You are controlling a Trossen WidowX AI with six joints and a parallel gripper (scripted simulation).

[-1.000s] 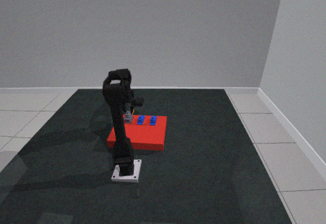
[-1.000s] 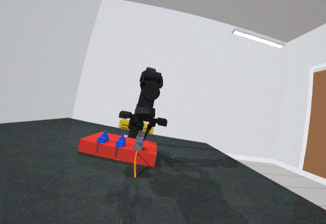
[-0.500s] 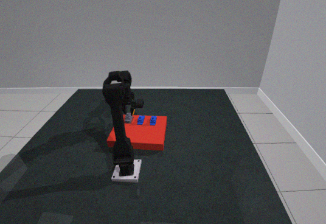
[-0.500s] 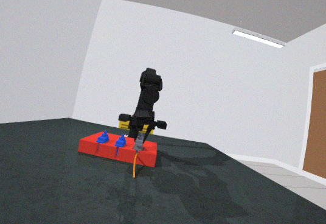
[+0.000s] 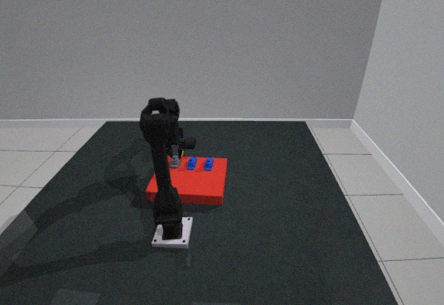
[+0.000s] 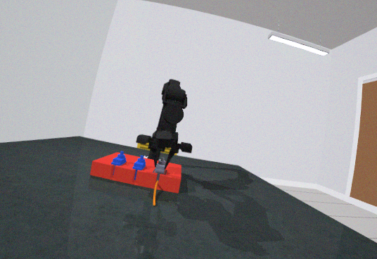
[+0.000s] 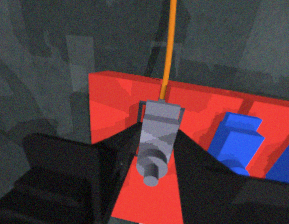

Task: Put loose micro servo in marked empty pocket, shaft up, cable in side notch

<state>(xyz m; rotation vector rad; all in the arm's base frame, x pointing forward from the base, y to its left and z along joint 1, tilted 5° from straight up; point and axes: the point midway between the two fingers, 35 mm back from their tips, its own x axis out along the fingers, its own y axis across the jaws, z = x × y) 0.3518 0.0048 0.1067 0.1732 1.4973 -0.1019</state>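
Right now my gripper tip is 14 cm past the red deck, 5 cm to the left of it and 4 cm above it.
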